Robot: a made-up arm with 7 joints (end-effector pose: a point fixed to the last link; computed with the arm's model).
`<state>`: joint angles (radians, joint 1 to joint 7).
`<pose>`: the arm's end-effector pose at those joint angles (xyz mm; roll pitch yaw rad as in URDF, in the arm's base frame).
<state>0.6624 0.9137 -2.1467 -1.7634 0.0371 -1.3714 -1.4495</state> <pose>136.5 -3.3 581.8 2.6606 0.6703 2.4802</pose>
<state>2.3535 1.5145 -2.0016 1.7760 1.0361 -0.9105 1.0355</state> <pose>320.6 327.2 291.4 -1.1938 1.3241 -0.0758</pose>
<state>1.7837 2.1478 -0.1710 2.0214 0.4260 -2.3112 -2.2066</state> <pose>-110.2 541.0 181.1 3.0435 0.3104 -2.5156</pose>
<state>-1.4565 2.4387 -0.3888 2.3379 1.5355 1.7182 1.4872</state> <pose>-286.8 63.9 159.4 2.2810 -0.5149 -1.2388</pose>
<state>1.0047 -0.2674 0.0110 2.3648 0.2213 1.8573 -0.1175</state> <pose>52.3 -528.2 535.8 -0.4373 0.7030 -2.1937</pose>
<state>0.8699 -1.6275 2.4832 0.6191 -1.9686 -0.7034 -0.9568</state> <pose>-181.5 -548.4 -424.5 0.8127 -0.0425 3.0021</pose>
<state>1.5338 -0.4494 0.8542 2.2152 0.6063 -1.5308 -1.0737</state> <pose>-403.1 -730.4 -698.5 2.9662 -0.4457 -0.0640</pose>
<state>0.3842 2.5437 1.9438 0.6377 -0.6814 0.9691 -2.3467</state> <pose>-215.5 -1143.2 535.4 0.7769 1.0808 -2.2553</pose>
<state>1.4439 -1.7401 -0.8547 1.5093 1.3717 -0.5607 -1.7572</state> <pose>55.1 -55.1 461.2 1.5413 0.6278 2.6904</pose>
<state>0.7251 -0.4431 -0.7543 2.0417 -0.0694 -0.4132 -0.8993</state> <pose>20.8 -491.5 509.9 1.2538 -0.0987 1.9023</pose>
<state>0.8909 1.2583 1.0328 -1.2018 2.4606 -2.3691 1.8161</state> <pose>-90.8 -679.9 -148.4 -2.2924 1.2900 -0.2018</pose>
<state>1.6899 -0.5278 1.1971 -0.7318 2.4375 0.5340 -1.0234</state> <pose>-48.3 674.1 -914.8 0.7757 -0.8408 -1.3396</pose>
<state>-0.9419 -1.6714 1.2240 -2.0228 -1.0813 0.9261 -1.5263</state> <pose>37.0 -260.2 1215.7 -0.1891 -0.2459 -2.0474</pose>
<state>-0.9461 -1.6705 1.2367 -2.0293 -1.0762 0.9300 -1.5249</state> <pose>33.9 -257.3 1220.0 -0.1755 -0.2460 -2.0650</pose>
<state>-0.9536 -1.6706 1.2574 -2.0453 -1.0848 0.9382 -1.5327</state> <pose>29.9 -249.6 1225.0 -0.1616 -0.2464 -2.0884</pose>
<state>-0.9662 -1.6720 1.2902 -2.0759 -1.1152 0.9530 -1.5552</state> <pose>25.0 -234.9 1230.5 -0.1473 -0.2465 -2.1205</pose>
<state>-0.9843 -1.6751 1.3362 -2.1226 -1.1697 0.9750 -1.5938</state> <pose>19.8 -213.2 1236.6 -0.1325 -0.2441 -2.1637</pose>
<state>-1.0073 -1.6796 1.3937 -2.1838 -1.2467 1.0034 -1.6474</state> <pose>15.3 -186.9 1242.8 -0.1175 -0.2358 -2.2186</pose>
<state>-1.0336 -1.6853 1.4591 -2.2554 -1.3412 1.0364 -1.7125</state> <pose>12.0 -159.4 1249.1 -0.1027 -0.2178 -2.2840</pose>
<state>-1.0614 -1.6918 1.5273 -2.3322 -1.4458 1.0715 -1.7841</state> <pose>10.2 -134.2 1255.3 -0.0891 -0.1894 -2.3567</pose>
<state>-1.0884 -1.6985 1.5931 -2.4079 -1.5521 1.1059 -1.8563</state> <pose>9.2 -113.7 1261.4 -0.0780 -0.1519 -2.4310</pose>
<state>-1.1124 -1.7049 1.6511 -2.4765 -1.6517 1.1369 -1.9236</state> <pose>8.4 -99.2 1266.8 -0.0709 -0.1105 -2.5001</pose>
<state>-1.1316 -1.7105 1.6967 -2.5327 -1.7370 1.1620 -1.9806</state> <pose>7.9 -90.0 1270.8 -0.0689 -0.0720 -2.5571</pose>
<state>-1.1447 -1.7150 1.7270 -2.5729 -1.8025 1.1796 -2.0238</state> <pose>8.1 -85.2 1273.0 -0.0718 -0.0427 -2.5972</pose>
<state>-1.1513 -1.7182 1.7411 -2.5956 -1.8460 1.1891 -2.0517</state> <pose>9.6 -83.3 1273.0 -0.0789 -0.0263 -2.6175</pose>
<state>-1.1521 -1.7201 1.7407 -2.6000 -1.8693 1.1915 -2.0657</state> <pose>11.9 -82.4 1271.3 -0.0880 -0.0221 -2.6171</pose>
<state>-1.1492 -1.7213 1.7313 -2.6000 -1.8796 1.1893 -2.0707</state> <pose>16.8 -84.4 1267.9 -0.1010 -0.0273 -2.6098</pose>
